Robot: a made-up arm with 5 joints. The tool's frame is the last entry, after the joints.
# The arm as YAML. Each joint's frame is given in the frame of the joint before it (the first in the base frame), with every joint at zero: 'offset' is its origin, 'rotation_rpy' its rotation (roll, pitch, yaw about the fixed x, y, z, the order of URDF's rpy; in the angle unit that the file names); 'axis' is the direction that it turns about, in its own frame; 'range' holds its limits. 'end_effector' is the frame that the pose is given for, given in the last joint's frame.
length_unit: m
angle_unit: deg
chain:
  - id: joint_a
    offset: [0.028, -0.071, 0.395]
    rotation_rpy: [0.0, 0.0, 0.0]
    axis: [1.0, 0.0, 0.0]
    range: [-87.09, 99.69]
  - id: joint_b
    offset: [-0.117, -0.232, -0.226]
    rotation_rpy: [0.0, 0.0, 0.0]
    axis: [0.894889, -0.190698, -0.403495]
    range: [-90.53, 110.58]
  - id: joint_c
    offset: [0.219, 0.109, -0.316]
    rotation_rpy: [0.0, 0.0, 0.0]
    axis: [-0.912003, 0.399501, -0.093]
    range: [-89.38, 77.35]
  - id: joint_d
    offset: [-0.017, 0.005, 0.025]
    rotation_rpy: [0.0, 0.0, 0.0]
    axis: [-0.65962, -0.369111, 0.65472]
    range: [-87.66, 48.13]
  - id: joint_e
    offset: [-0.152, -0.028, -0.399]
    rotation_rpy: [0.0, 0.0, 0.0]
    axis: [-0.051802, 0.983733, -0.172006]
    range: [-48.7, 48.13]
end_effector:
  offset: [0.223, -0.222, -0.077]
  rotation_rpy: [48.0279, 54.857, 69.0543]
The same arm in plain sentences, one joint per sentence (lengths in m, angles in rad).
The arm has five revolute joints in a row. What follows holds with every joint at zero, and every direction is one of the base frame's.
Joint 1 sits 0.028 m along +x and 0.071 m along -y and 0.395 m along +z from the base frame's origin and turns about +x, from -1.52 to 1.7399 rad.
Joint 2 sits 0.117 m along -x and 0.232 m along -y and 0.226 m along -z from joint 1 and turns about the direction (0.894889, -0.190698, -0.403495), from -1.58 to 1.93 rad.
Joint 3 sits 0.219 m along +x and 0.109 m along +y and 0.316 m along -z from joint 2 and turns about the direction (-0.912003, 0.399501, -0.093), from -1.56 to 1.35 rad.
Joint 4 sits 0.017 m along -x and 0.005 m along +y and 0.025 m along +z from joint 3 and turns about the direction (-0.65962, -0.369111, 0.65472), from -1.53 to 0.84 rad.
Joint 5 sits 0.152 m along -x and 0.028 m along -y and 0.399 m along -z from joint 4 and turns about the direction (-0.051802, 0.983733, -0.172006), from -0.85 to 0.84 rad.
The tool frame, which is the frame that the pose is given for, sits 0.223 m along +x and 0.222 m along -y and 0.077 m along -z from joint 5; its axes are the base frame's turned by roll 0.8382, pitch 0.9574 and yaw 1.2052 rad (as in URDF: about the fixed x, then y, then z).

